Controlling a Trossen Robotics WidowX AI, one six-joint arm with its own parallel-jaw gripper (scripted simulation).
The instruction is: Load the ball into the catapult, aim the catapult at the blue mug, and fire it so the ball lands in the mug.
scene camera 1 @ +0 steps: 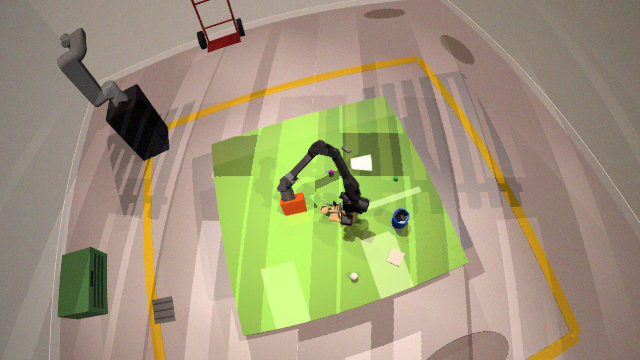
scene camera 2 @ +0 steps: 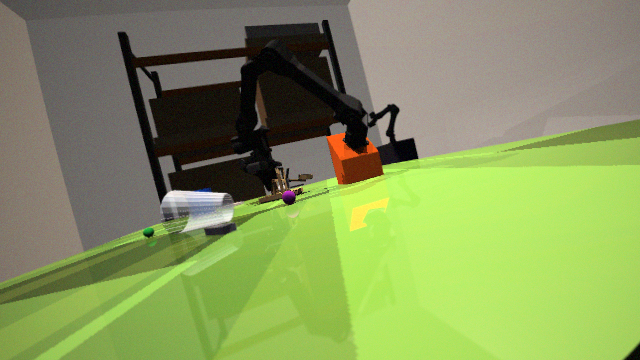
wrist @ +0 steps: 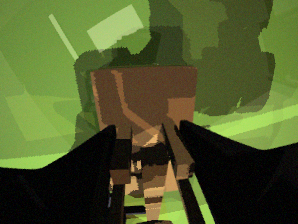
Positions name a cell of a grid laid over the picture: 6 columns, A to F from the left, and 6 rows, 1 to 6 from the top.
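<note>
The gripper (scene camera 2: C4) appears in the wrist view as well (wrist: C4), where a catapult (wrist: C3) is also visible. A clear cylinder (scene camera 2: B4) is part of the scene too, though in the wrist view the cylinder is out of frame.
</note>
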